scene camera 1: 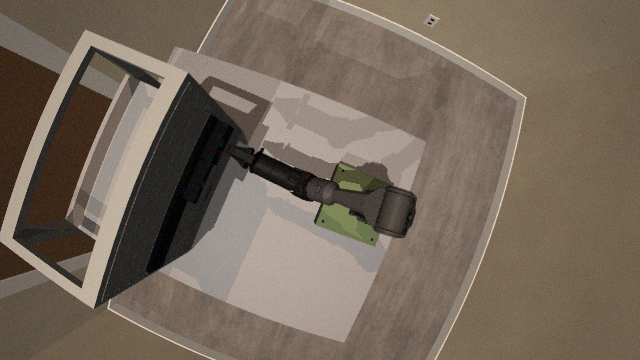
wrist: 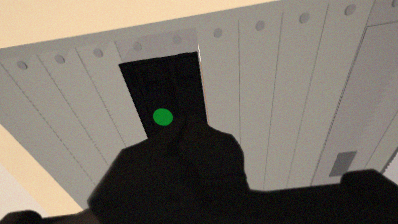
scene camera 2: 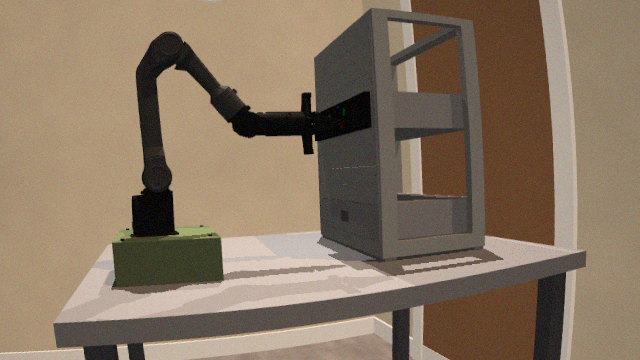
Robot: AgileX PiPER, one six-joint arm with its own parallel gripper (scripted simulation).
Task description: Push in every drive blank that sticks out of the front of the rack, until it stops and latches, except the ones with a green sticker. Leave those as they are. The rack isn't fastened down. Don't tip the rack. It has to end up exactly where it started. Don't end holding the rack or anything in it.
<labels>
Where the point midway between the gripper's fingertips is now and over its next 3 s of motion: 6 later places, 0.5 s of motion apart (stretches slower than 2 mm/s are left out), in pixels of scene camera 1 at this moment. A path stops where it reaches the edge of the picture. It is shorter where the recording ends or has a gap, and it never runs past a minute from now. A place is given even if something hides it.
The gripper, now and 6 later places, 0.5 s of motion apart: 226,147; 223,146; 220,144; 217,143; 215,142; 214,141; 213,141
</labels>
